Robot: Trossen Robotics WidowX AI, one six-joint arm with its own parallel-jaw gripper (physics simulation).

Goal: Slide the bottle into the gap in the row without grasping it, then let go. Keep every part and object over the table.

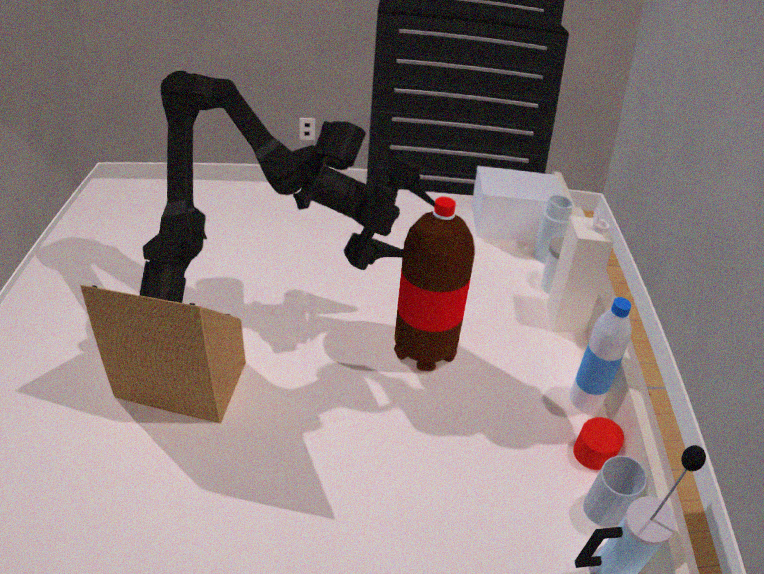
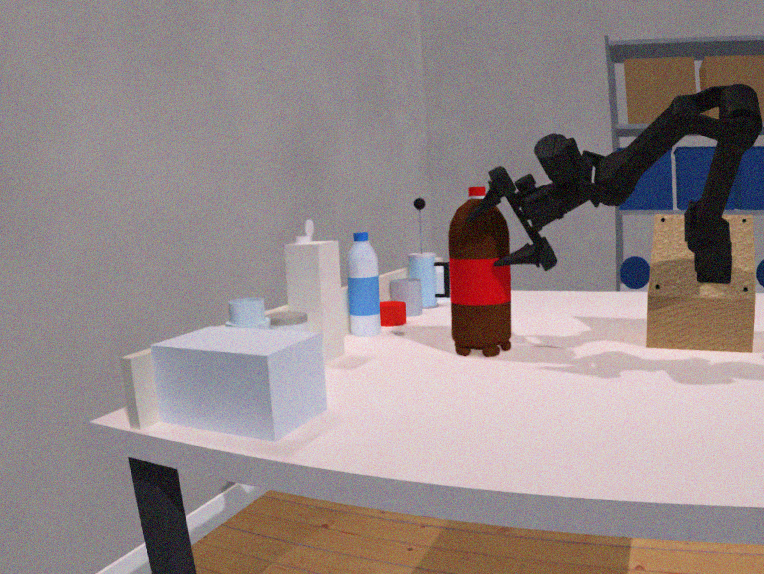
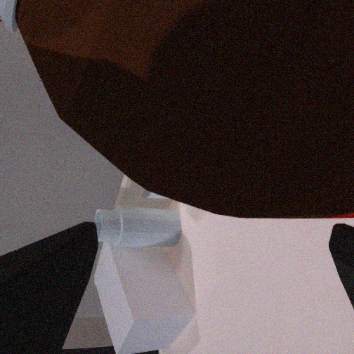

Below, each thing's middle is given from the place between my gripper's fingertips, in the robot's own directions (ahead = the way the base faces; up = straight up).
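Labels:
The brown bottle [image 1: 438, 253] is 5 cm below my hand, 3 cm ahead of it and 6 cm to the right. Counting from my hand again, there's a white carton [image 2: 312, 267] that's 8 cm below, 29 cm ahead and 9 cm to the left, and a blue-capped bottle [image 1: 611, 334] that's 10 cm below, 32 cm ahead and 12 cm to the right. The lidded jar [image 2: 287, 320] is 15 cm below my hand, 27 cm ahead of it and 19 cm to the left.

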